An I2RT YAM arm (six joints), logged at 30 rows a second.
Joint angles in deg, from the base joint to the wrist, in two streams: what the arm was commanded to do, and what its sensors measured. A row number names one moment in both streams.
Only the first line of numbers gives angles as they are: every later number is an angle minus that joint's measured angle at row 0.
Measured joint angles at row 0:
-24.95, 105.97, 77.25, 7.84, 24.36, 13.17
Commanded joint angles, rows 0 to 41:
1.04, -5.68, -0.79, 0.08, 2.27, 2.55
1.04, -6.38, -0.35, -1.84, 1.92, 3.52
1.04, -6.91, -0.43, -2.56, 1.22, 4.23
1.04, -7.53, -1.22, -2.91, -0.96, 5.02
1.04, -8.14, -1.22, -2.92, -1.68, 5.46
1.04, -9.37, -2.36, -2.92, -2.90, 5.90
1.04, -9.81, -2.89, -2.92, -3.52, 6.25
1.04, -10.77, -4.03, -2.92, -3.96, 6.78
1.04, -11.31, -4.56, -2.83, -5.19, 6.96
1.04, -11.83, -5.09, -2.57, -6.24, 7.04
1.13, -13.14, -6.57, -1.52, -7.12, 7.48
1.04, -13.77, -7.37, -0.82, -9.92, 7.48
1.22, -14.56, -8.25, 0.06, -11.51, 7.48
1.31, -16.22, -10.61, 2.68, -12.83, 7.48
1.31, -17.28, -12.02, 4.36, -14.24, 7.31
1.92, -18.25, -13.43, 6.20, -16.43, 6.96
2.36, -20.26, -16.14, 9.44, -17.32, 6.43
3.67, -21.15, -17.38, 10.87, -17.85, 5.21
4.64, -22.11, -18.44, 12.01, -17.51, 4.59
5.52, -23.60, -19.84, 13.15, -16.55, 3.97
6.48, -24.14, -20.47, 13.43, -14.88, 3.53
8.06, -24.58, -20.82, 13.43, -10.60, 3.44
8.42, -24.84, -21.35, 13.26, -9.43, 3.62
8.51, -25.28, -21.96, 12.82, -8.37, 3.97
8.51, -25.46, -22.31, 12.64, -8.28, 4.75
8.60, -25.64, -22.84, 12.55, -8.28, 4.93
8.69, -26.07, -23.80, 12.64, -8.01, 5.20
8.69, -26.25, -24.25, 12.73, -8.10, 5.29
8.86, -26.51, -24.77, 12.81, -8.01, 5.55
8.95, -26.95, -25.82, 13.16, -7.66, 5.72
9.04, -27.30, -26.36, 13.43, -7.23, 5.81
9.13, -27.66, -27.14, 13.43, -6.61, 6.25
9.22, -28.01, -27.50, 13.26, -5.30, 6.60
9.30, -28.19, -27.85, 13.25, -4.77, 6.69
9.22, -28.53, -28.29, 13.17, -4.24, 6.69
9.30, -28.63, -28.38, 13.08, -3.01, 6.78
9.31, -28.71, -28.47, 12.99, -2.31, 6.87
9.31, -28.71, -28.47, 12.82, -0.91, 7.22
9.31, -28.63, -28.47, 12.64, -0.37, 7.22
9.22, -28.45, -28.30, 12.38, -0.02, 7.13
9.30, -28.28, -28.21, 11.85, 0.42, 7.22
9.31, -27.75, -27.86, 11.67, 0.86, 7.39
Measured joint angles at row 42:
9.29, -25.85, -28.52, 10.33, -2.99, 6.32
